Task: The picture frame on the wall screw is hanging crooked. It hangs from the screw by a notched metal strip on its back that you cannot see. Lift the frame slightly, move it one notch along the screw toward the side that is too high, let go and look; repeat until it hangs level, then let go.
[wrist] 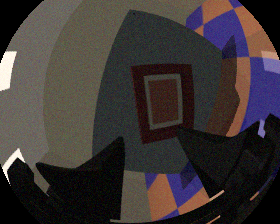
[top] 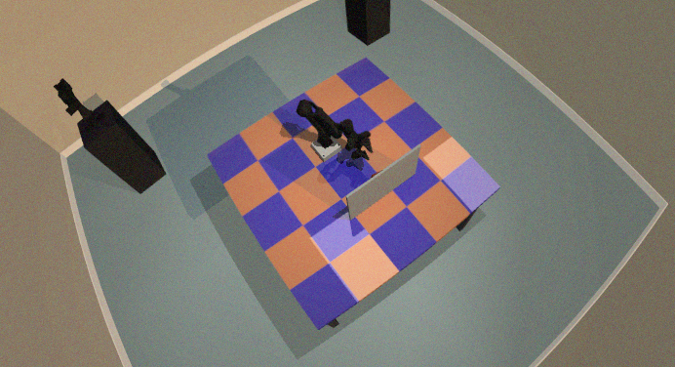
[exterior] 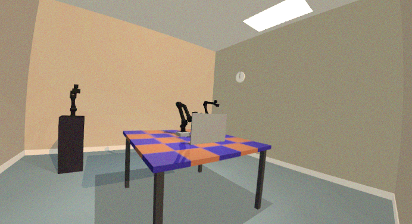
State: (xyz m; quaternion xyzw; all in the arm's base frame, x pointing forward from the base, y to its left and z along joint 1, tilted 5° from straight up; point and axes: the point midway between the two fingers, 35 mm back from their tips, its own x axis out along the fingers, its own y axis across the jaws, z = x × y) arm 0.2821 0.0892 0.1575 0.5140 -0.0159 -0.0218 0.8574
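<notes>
Now: the picture frame 130 mm ahead of my gripper tip, 50 mm below it and 30 mm to the right of it. Round my gripper tip: grey wall panel 140 mm ahead, 60 mm below, 30 mm to the right.
</notes>
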